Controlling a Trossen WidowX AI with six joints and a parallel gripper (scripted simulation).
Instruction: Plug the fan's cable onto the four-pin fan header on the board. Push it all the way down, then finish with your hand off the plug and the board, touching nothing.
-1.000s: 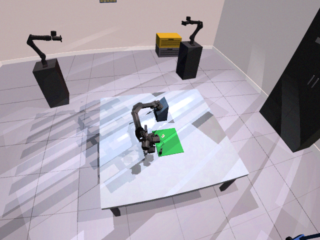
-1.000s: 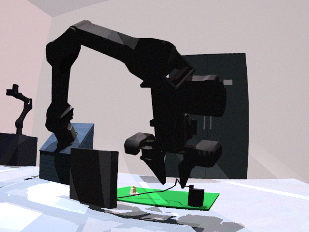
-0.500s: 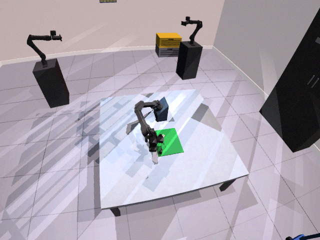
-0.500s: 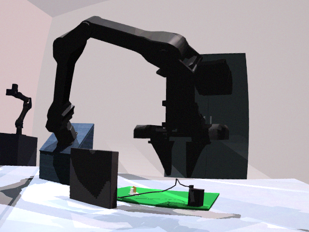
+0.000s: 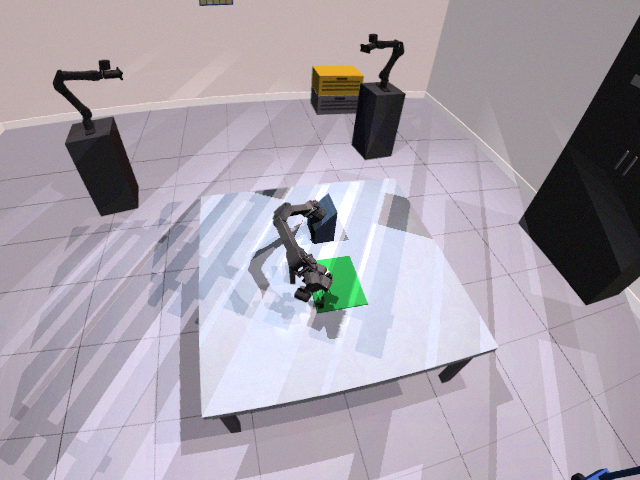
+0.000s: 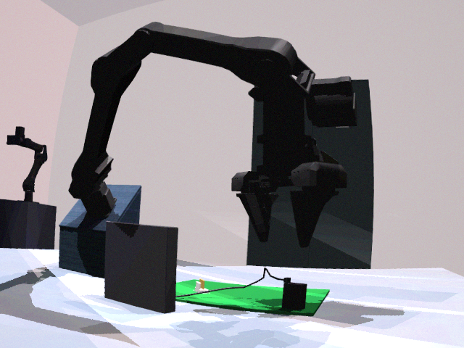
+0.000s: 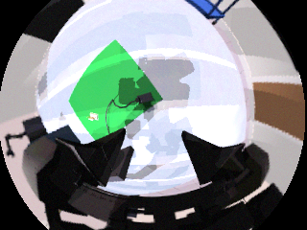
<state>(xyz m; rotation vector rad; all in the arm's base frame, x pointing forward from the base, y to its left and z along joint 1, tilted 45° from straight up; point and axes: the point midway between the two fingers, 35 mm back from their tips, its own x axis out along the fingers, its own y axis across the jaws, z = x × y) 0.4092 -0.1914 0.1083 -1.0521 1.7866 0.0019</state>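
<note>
Right now the black plug is 80 mm below my gripper tip, 50 mm to the left of it and 20 mm ahead of it. Also, from my gripper tip: black fan block (200 mm behind, 40 mm below, 10 mm to the right); then green board (160 mm to the left, 120 mm below, 80 mm behind).
</note>
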